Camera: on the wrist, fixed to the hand. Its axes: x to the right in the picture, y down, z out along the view.
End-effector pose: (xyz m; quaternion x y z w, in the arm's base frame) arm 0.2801 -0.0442 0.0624 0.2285 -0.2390 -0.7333 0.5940
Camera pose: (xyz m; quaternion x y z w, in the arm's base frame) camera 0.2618 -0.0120 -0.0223 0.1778 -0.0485 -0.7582 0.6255
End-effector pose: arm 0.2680 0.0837 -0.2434 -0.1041 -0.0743 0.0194 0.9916
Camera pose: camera 0.2541 0.0010 -0.2822 -0.2832 -0.0016 -0.0256 0.9587
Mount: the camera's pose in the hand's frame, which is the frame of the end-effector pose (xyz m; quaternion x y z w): -0.0238 -0.0724 -0.0523 -0.1830 0.0778 -0.0231 0.9798
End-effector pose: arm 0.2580 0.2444 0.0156 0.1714 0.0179 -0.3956 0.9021
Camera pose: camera 0.1949 0.2327 -0.0510 0.0332 0.1641 -0.3918 0.9047
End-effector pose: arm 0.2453 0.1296 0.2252 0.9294 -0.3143 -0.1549 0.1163
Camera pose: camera 0.2859 0.2067 0.2560 0.9086 -0.2491 -0.1397 0.3049
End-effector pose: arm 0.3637 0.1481 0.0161 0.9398 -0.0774 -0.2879 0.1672
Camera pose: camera 0.3773 0.2354 0.0431 0.9143 0.0116 -0.2270 0.3352
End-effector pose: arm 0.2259 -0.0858 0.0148 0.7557 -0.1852 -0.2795 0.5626
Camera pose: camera 0.2379 -0.0110 -0.0381 0.6635 -0.0691 -0.2619 0.6974
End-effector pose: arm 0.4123 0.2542 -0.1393 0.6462 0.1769 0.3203 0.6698
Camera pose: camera 0.3753 0.2808 -0.2197 0.4815 0.1817 0.3810 0.7681
